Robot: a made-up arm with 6 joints.
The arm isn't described. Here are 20 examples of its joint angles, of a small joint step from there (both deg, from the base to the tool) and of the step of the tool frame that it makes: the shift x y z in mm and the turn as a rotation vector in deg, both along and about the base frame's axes.
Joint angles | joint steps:
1: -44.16 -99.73 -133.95 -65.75 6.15 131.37 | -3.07 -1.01 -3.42 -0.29 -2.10 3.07
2: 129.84 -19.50 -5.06 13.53 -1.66 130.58 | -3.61 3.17 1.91 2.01 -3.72 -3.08
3: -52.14 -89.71 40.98 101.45 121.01 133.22 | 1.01 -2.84 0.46 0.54 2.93 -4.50
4: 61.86 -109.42 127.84 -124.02 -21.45 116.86 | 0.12 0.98 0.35 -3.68 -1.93 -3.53
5: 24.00 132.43 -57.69 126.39 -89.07 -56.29 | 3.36 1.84 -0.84 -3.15 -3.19 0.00
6: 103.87 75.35 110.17 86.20 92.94 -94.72 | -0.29 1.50 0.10 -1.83 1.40 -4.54
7: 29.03 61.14 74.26 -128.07 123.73 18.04 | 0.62 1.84 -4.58 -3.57 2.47 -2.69
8: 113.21 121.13 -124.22 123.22 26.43 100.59 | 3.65 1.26 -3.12 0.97 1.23 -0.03
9: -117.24 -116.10 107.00 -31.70 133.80 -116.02 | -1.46 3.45 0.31 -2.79 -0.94 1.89
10: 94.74 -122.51 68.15 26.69 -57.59 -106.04 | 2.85 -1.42 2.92 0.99 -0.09 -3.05
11: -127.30 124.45 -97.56 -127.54 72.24 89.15 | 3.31 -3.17 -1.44 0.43 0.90 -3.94
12: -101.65 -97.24 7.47 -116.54 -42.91 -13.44 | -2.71 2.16 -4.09 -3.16 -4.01 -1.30
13: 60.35 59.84 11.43 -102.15 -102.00 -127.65 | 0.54 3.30 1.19 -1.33 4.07 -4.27
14: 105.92 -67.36 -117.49 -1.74 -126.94 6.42 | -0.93 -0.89 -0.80 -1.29 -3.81 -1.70
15: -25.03 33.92 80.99 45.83 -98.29 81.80 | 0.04 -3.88 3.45 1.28 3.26 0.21
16: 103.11 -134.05 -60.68 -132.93 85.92 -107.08 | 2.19 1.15 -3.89 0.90 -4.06 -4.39
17: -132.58 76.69 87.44 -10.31 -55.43 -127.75 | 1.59 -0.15 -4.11 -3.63 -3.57 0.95
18: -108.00 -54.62 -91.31 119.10 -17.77 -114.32 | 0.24 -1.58 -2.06 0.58 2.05 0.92
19: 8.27 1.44 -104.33 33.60 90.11 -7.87 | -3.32 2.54 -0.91 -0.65 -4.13 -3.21
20: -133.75 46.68 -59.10 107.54 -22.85 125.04 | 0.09 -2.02 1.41 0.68 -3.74 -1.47
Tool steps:
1: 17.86 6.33 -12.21 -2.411 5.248 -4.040
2: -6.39 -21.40 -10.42 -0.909 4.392 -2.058
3: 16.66 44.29 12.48 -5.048 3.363 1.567
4: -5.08 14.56 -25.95 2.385 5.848 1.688
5: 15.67 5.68 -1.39 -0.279 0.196 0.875
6: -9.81 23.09 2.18 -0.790 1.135 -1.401
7: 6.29 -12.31 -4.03 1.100 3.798 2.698
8: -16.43 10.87 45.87 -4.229 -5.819 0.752
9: -8.62 -8.56 -11.50 -4.954 1.976 -5.808
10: -8.78 13.72 1.84 -1.954 -3.133 -0.433
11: 1.57 -10.77 5.95 -0.094 -2.489 -1.068
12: 16.99 -1.49 -28.64 -7.746 -1.851 -3.582
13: -5.36 33.17 -12.74 7.620 2.134 -1.007
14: 17.64 0.31 5.20 -1.408 5.173 -1.840
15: 42.50 -56.64 3.01 -3.976 -2.218 3.476
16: -15.79 5.35 4.46 2.628 -6.934 8.143
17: 11.32 8.72 14.33 0.913 3.131 -4.010
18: -1.75 10.90 -11.14 -3.019 2.357 1.736
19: 42.66 -9.76 -36.39 5.562 1.924 3.343
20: -19.51 -0.56 -14.39 -1.311 -3.948 4.058
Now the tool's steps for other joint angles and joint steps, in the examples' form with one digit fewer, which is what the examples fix.
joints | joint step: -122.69 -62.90 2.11 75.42 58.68 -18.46 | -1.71 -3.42 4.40 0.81 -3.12 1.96
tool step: 10.3 14.7 -15.5 7.20 -2.32 -1.07
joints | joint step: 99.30 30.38 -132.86 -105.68 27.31 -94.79 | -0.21 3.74 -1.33 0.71 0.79 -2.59
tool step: 21.5 -6.8 -1.0 1.73 1.66 4.08
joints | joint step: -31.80 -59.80 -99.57 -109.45 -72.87 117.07 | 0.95 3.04 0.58 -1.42 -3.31 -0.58
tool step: 14.5 -6.3 4.6 -0.60 -0.46 -2.68
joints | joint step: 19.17 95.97 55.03 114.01 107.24 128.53 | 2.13 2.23 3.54 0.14 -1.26 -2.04
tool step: 43.1 37.1 19.2 2.60 -3.59 -4.02
